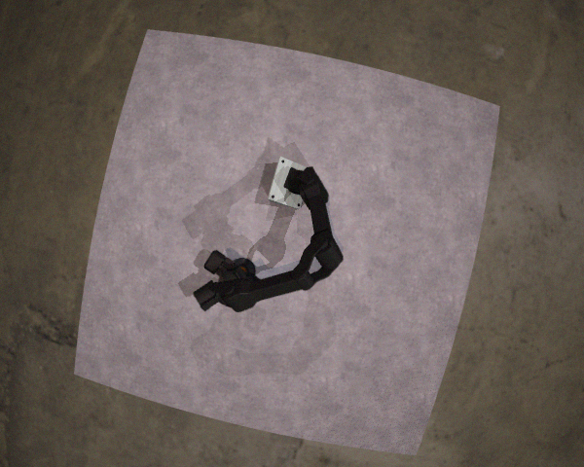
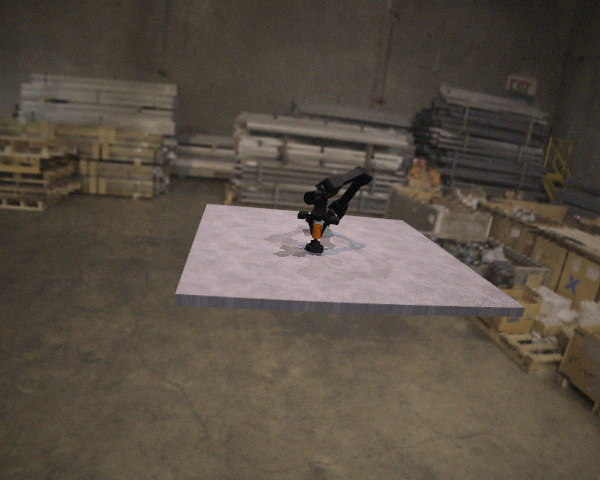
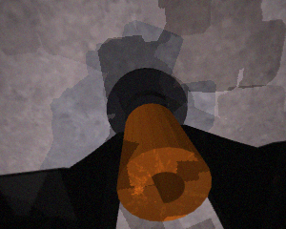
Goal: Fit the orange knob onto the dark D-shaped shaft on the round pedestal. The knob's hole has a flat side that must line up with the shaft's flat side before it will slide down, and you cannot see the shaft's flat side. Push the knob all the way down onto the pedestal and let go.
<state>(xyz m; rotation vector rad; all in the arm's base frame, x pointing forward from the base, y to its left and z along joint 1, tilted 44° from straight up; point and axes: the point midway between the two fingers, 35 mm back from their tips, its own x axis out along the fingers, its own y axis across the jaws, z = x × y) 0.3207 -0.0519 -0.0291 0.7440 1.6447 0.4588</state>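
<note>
The orange knob is 20 mm above my gripper tip. Round my gripper tip: dark pedestal (40 mm below).
</note>
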